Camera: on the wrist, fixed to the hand. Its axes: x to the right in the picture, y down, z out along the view.
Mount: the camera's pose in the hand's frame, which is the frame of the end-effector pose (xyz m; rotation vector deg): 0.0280 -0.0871 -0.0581 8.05 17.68 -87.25
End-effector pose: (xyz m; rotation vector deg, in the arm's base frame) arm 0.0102 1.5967 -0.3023 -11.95 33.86 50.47
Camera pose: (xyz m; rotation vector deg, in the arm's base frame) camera 0.0682 1.5369 -0.3716 -32.14 33.34 -38.68
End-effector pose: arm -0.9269 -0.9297 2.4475 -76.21 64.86 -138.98
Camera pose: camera -0.9702 -0.8497 2.5065 62.66 10.53 97.72
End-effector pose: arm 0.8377 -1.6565 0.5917 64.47 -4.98 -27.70
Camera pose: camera 0.8520 -1.6486 0.4846 70.61 62.80 -93.79
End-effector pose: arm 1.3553 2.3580 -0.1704 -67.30 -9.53 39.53
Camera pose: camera 1.4399 2.3100 -0.1226 -40.12 -36.57 -45.89
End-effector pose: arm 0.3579 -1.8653 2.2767 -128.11 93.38 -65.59
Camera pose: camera 0.3892 -1.8370 2.3765 132.55 21.86 72.14
